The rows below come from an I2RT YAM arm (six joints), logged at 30 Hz.
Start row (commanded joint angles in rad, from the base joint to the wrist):
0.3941 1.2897 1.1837 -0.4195 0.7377 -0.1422
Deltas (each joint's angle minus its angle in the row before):
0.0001 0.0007 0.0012 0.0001 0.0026 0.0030
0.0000 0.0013 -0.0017 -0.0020 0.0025 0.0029
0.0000 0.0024 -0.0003 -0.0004 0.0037 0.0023
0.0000 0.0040 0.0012 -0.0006 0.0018 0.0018
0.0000 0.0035 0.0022 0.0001 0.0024 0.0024
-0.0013 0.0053 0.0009 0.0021 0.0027 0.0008
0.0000 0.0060 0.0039 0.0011 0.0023 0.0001
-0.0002 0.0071 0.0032 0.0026 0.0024 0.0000
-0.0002 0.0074 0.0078 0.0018 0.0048 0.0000
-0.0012 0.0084 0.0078 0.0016 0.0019 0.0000
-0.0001 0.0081 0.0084 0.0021 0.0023 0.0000
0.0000 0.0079 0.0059 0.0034 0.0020 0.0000
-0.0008 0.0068 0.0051 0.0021 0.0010 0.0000
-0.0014 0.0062 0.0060 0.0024 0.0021 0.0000
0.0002 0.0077 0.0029 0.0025 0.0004 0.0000
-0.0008 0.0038 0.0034 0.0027 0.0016 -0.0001
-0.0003 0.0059 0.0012 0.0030 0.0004 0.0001
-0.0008 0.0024 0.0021 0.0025 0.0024 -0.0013
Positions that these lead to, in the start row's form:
0.3942 1.2904 1.1849 -0.4194 0.7403 -0.1392
0.3942 1.2917 1.1832 -0.4214 0.7428 -0.1363
0.3942 1.2941 1.1829 -0.4218 0.7465 -0.1340
0.3942 1.2981 1.1841 -0.4224 0.7483 -0.1322
0.3942 1.3016 1.1863 -0.4223 0.7507 -0.1298
0.3929 1.3069 1.1872 -0.4202 0.7534 -0.1290
0.3929 1.3129 1.1911 -0.4191 0.7557 -0.1289
0.3927 1.3200 1.1943 -0.4165 0.7581 -0.1289
0.3925 1.3274 1.2021 -0.4147 0.7629 -0.1289
0.3913 1.3358 1.2099 -0.4131 0.7648 -0.1289
0.3912 1.3439 1.2183 -0.4110 0.7671 -0.1289
0.3912 1.3518 1.2242 -0.4076 0.7691 -0.1289
0.3904 1.3586 1.2293 -0.4055 0.7701 -0.1289
0.3890 1.3648 1.2353 -0.4031 0.7722 -0.1289
0.3892 1.3725 1.2382 -0.4006 0.7726 -0.1289
0.3884 1.3763 1.2416 -0.3979 0.7742 -0.1290
0.3881 1.3822 1.2428 -0.3949 0.7746 -0.1289
0.3873 1.3846 1.2449 -0.3924 0.7770 -0.1302

